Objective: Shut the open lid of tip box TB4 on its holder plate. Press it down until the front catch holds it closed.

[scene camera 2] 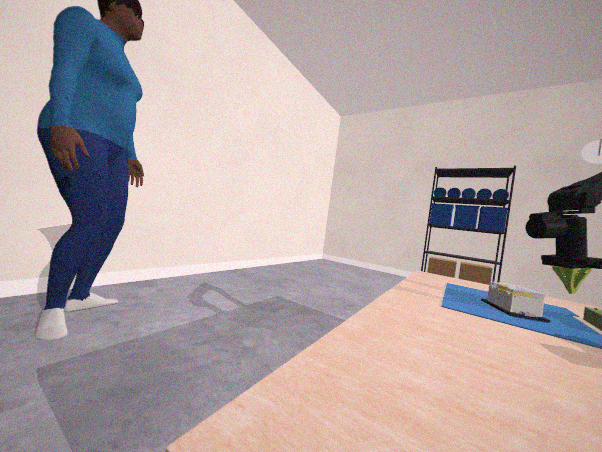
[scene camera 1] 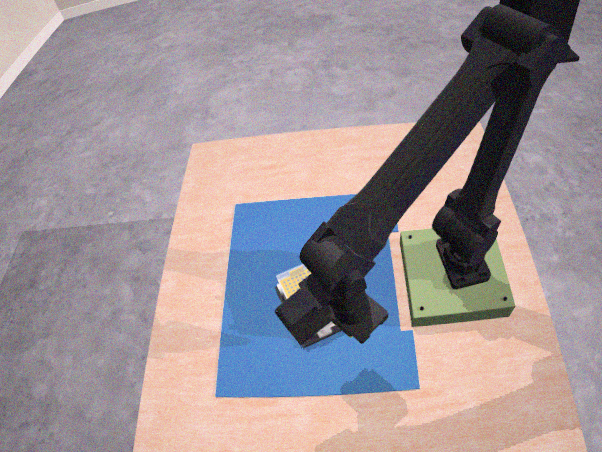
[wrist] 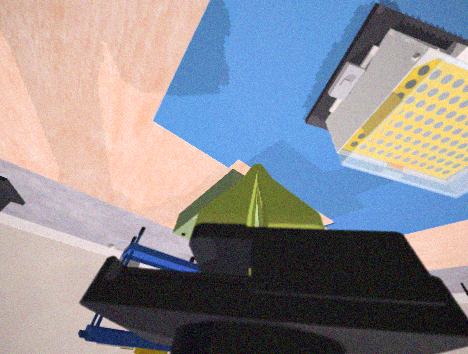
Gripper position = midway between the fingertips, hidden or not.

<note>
The gripper (scene camera 1: 360,328) is shut, holding nothing. Further things: a clear lid (wrist: 409,137).
The gripper shows as well in the wrist view (wrist: 257,170).
</note>
